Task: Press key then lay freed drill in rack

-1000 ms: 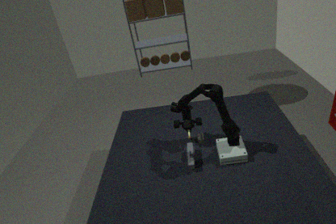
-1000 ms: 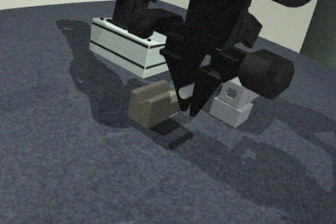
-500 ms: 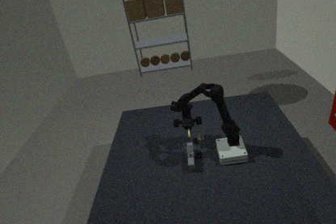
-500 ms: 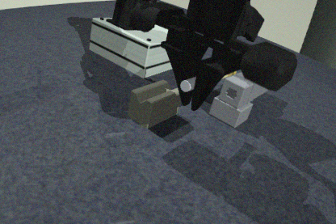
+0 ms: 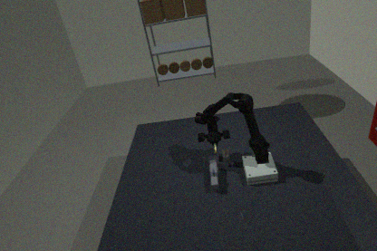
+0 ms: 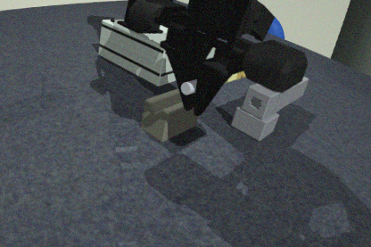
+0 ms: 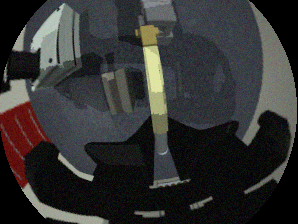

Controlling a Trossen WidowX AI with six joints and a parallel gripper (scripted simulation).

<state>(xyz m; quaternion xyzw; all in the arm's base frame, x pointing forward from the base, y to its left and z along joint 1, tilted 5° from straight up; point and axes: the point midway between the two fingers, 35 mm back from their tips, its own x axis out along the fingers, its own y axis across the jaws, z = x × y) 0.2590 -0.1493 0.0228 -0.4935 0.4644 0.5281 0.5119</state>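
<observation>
Now: the rack 60 mm behind my gripper tip, 40 mm to the left of it and 40 mm below it. Also, from my gripper tip: yellow drill 40 mm to the left, 30 mm above; light grey holder block 10 mm ahead, 210 mm to the left, 30 mm below; small dark key 10 mm ahead, 230 mm to the left, 10 mm below.
</observation>
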